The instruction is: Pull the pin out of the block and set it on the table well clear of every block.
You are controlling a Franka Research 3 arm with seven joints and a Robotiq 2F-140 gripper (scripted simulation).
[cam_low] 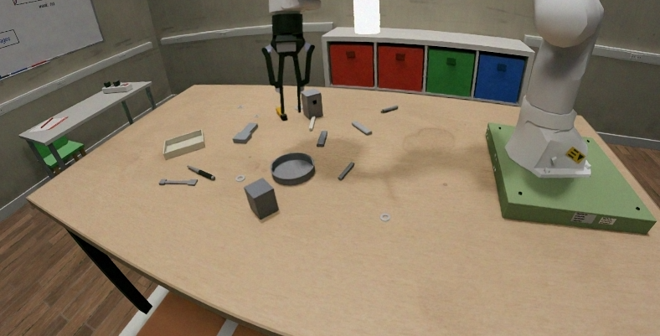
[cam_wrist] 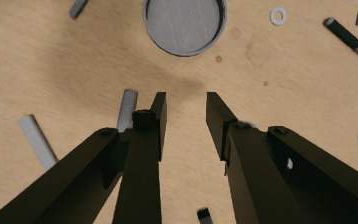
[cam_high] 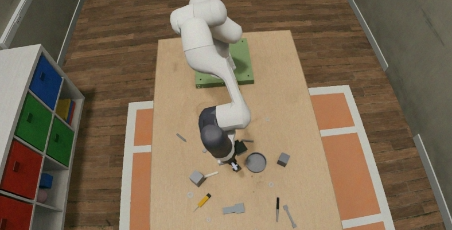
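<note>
My gripper is now 130 mm above the cream pin and 120 mm to the left of it. Round my hand: lighter bar (150 mm behind, 130 mm below, 120 mm to the right); then yellow utility knife (170 mm to the right, 130 mm below, 130 mm ahead); then round grey dish (130 mm below, 110 mm to the left, 40 mm behind).
</note>
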